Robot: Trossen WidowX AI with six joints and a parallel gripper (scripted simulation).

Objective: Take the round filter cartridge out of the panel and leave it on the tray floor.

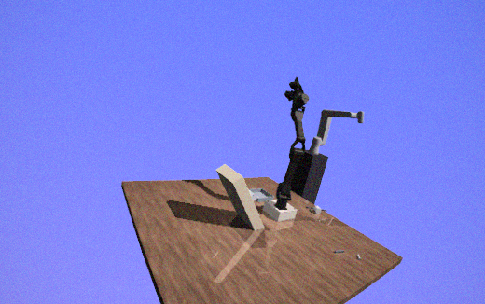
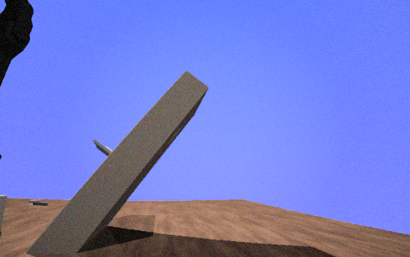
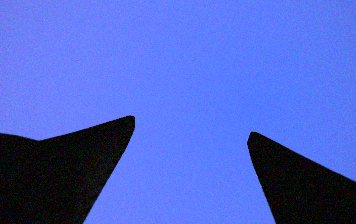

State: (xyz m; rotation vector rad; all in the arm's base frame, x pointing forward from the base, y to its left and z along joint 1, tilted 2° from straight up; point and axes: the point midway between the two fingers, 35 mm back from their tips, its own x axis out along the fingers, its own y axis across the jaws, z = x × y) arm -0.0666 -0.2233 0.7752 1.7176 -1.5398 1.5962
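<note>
Now: the round filter cartridge 470 mm ahead of my gripper tip, 260 mm to the left of it and 630 mm below it. Also, from my gripper tip: grey bracket 370 mm ahead, 260 mm to the left, 720 mm below; beige service panel 420 mm ahead, 260 mm to the left, 710 mm below; grey tray 60 mm ahead, 60 mm to the right, 860 mm below.
</note>
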